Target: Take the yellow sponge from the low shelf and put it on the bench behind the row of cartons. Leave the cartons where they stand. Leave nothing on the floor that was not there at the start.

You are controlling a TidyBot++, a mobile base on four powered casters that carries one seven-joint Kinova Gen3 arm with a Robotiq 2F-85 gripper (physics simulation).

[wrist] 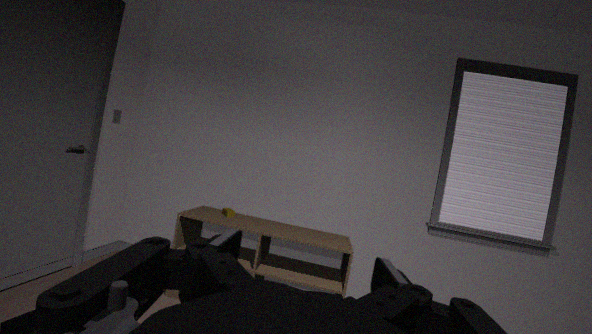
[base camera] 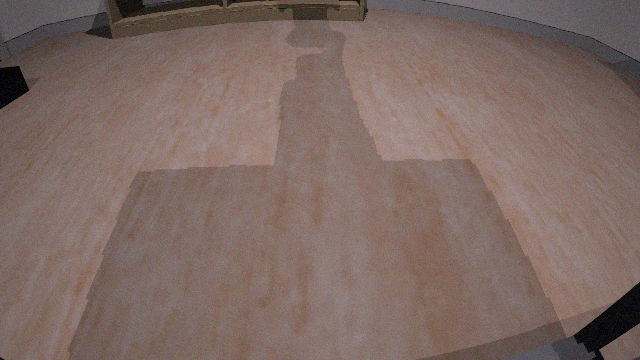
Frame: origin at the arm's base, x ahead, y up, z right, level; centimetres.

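Where they show: gripper, fingertip midpoint: (wrist: pixel 305 259).
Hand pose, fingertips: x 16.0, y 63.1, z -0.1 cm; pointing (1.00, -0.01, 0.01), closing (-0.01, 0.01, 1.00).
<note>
Each offset is from my fingertips to the centre of the thing. "pt": to the spot under its first point. Level surfaces: height alone.
A small yellow thing {dx +168.5, dy -39.6, dz -59.9 cm} (wrist: pixel 228 212), which looks like the sponge, lies on the top board of the low wooden shelf (wrist: pixel 300 231) (base camera: pixel 170 21), left of its middle in the wrist view. In the base camera view the lower front of the shelf shows at the top edge, across the floor. My gripper (wrist: pixel 305 259) is open with nothing between its fingers, and stands well away from the shelf. Its left finger covers part of the shelf's lower front. The bench and the cartons do not show in these views.
A grey door (wrist: pixel 45 125) stands at the left of the wrist view, and a window with a blind (wrist: pixel 502 155) is on the wall at the right. A black object {pt dx +85.7, dy -98.0, dz -100.9 cm} (base camera: pixel 11 86) stands at the left edge of the base camera view. Wood-look floor {dy -102.8 cm} (base camera: pixel 210 115) lies between me and the shelf.
</note>
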